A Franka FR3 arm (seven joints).
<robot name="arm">
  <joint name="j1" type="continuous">
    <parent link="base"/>
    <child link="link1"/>
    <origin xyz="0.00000 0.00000 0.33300" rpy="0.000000 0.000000 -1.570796"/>
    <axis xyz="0 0 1"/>
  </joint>
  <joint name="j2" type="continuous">
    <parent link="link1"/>
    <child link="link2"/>
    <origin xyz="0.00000 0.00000 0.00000" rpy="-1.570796 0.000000 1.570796"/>
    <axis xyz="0 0 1"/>
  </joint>
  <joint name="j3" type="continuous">
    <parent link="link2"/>
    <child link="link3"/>
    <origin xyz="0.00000 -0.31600 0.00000" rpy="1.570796 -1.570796 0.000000"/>
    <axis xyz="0 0 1"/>
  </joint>
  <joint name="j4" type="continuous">
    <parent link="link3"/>
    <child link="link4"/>
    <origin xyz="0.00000 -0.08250 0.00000" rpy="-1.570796 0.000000 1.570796"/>
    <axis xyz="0 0 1"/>
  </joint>
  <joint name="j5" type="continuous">
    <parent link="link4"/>
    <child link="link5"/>
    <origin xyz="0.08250 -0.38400 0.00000" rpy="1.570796 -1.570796 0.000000"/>
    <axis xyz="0 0 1"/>
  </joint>
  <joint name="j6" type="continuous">
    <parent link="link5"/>
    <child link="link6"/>
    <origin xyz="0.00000 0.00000 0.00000" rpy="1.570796 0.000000 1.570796"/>
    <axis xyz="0 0 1"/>
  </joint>
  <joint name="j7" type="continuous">
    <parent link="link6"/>
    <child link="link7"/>
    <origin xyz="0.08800 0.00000 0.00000" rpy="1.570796 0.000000 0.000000"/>
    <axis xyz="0 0 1"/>
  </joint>
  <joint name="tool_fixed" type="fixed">
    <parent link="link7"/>
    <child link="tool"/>
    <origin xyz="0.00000 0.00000 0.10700" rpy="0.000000 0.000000 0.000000"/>
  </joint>
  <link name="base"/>
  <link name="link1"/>
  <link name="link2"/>
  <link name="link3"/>
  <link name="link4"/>
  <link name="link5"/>
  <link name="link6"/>
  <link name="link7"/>
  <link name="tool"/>
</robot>
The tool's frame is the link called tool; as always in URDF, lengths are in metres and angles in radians. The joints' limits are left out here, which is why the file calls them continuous.
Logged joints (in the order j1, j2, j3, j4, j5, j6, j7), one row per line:
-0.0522 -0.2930 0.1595 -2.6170 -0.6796 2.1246 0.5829
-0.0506 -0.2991 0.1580 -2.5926 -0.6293 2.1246 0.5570
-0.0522 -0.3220 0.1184 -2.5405 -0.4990 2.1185 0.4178
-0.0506 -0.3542 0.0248 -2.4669 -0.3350 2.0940 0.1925
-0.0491 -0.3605 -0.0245 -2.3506 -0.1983 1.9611 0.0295
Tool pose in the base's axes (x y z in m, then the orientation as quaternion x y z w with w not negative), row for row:
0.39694 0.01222 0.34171 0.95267 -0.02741 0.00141 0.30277
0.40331 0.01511 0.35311 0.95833 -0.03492 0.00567 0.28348
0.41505 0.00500 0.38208 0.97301 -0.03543 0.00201 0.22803
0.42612 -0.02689 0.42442 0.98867 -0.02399 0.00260 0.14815
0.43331 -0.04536 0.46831 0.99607 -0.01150 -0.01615 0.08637
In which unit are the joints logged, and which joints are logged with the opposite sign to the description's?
The joints are logged in radians. Opposite sign: none.
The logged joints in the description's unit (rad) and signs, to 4 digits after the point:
-0.0522 -0.2930 0.1595 -2.6170 -0.6796 2.1246 0.5829
-0.0506 -0.2991 0.1580 -2.5926 -0.6293 2.1246 0.5570
-0.0522 -0.3220 0.1184 -2.5405 -0.4990 2.1185 0.4178
-0.0506 -0.3542 0.0248 -2.4669 -0.3350 2.0940 0.1925
-0.0491 -0.3605 -0.0245 -2.3506 -0.1983 1.9611 0.0295

